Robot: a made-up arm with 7 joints. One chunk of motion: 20 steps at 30 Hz.
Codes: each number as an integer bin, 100 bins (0 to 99) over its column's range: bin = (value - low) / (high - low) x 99, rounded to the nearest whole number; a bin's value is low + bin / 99 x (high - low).
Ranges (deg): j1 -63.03..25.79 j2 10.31..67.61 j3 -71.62..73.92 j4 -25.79..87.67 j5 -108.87..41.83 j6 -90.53..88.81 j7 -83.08..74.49
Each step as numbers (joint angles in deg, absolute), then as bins.
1 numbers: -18.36 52.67 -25.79 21.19 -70.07 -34.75 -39.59
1 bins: 50 73 31 41 25 31 27
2 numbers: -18.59 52.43 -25.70 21.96 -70.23 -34.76 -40.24
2 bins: 50 73 31 42 25 31 27
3 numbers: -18.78 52.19 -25.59 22.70 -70.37 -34.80 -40.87
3 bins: 49 72 31 42 25 31 27
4 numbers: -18.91 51.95 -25.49 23.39 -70.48 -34.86 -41.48
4 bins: 49 72 31 43 25 31 26
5 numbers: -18.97 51.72 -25.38 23.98 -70.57 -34.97 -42.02
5 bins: 49 72 31 43 25 31 26
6 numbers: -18.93 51.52 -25.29 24.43 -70.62 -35.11 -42.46
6 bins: 49 71 32 44 25 31 26
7 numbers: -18.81 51.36 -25.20 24.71 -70.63 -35.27 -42.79
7 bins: 49 71 32 44 25 31 25
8 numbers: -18.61 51.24 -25.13 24.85 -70.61 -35.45 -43.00
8 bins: 50 71 32 44 25 30 25
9 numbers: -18.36 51.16 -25.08 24.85 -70.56 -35.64 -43.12
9 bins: 50 71 32 44 25 30 25
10 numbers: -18.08 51.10 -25.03 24.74 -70.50 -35.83 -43.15
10 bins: 50 70 32 44 25 30 25
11 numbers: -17.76 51.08 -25.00 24.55 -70.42 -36.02 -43.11
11 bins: 50 70 32 44 25 30 25
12 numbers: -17.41 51.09 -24.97 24.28 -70.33 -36.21 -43.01
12 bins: 51 70 32 44 25 30 25
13 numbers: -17.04 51.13 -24.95 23.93 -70.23 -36.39 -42.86
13 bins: 51 71 32 43 25 30 25
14 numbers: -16.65 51.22 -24.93 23.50 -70.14 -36.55 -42.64
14 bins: 52 71 32 43 25 30 25
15 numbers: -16.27 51.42 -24.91 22.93 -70.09 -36.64 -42.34
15 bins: 52 71 32 43 25 30 26
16 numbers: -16.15 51.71 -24.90 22.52 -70.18 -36.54 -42.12
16 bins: 52 72 32 42 25 30 26
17 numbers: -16.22 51.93 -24.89 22.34 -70.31 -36.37 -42.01
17 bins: 52 72 32 42 25 30 26
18 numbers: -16.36 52.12 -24.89 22.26 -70.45 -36.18 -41.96
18 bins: 52 72 32 42 25 30 26
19 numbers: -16.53 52.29 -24.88 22.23 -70.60 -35.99 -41.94
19 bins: 52 73 32 42 25 30 26
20 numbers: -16.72 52.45 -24.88 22.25 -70.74 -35.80 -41.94
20 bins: 52 73 32 42 25 30 26
